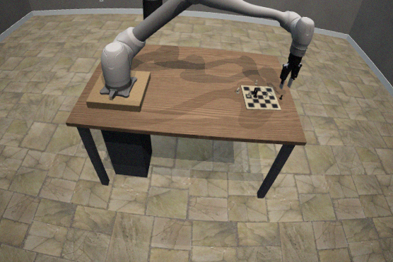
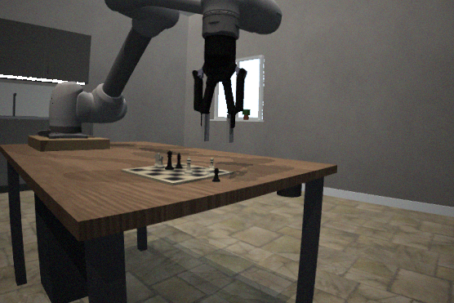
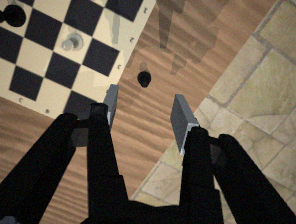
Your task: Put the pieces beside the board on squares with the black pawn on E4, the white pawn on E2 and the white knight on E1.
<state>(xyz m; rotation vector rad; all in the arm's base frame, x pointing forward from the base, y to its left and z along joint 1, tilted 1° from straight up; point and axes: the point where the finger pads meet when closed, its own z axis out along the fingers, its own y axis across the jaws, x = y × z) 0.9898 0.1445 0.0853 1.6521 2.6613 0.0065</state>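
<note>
The black pawn is 110 mm below my hand. Also, from my hand: white pawn 160 mm behind, 120 mm to the left, 110 mm below; chessboard 140 mm behind, 120 mm below, 20 mm to the right; pale pawn 100 mm below, 100 mm behind, 10 mm to the right.
</note>
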